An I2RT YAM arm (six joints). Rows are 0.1 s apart.
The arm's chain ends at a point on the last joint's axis. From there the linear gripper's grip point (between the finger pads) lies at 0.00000 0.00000 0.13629 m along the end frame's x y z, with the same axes.
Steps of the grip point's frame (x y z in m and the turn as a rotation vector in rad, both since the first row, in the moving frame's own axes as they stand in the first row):
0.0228, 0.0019, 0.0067, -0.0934, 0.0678, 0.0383
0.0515, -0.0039, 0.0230, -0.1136, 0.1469, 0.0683
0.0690, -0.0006, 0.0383, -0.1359, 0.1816, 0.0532
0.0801, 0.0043, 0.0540, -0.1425, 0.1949, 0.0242
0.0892, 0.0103, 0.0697, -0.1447, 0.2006, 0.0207
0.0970, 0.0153, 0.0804, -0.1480, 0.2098, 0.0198
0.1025, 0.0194, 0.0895, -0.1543, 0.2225, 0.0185
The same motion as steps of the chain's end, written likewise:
0.0138, -0.0110, 0.0076, -0.0934, 0.0678, 0.0383
0.0321, -0.0200, 0.0253, -0.1136, 0.1469, 0.0683
0.0450, -0.0196, 0.0418, -0.1359, 0.1816, 0.0532
0.0540, -0.0153, 0.0580, -0.1425, 0.1949, 0.0242
0.0623, -0.0095, 0.0738, -0.1447, 0.2006, 0.0207
0.0689, -0.0049, 0.0849, -0.1480, 0.2098, 0.0198
0.0727, -0.0017, 0.0945, -0.1543, 0.2225, 0.0185

